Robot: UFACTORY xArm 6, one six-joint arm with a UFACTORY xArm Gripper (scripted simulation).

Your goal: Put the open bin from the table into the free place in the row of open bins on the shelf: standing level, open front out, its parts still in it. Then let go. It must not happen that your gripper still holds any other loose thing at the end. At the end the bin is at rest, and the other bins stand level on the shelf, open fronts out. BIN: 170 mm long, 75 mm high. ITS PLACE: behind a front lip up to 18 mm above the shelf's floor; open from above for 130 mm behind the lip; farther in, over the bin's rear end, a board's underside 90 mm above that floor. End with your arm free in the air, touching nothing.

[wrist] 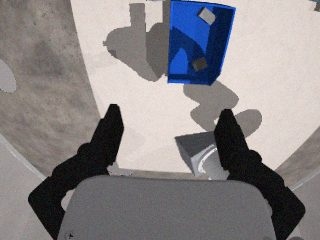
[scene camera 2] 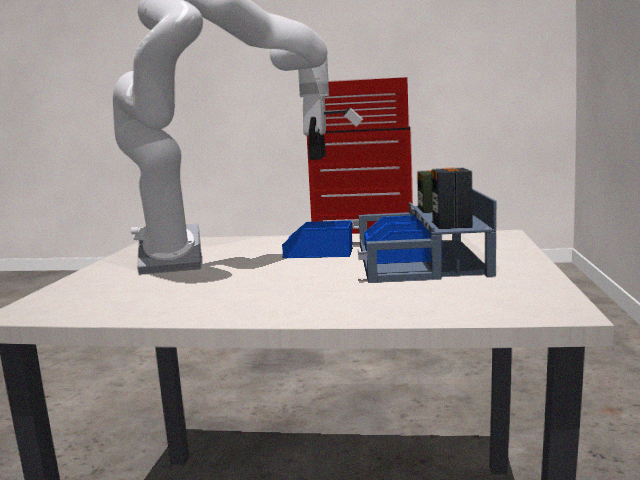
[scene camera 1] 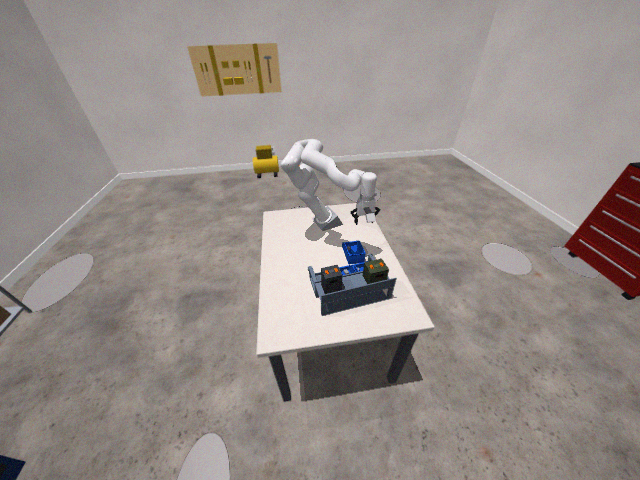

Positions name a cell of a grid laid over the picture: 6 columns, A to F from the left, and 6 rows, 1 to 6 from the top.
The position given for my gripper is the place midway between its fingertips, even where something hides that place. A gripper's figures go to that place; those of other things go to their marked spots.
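A blue open bin (scene camera 2: D3) is 1.53 m from the lens, as I see it. My gripper (scene camera 2: C2) is 1.60 m from the lens.
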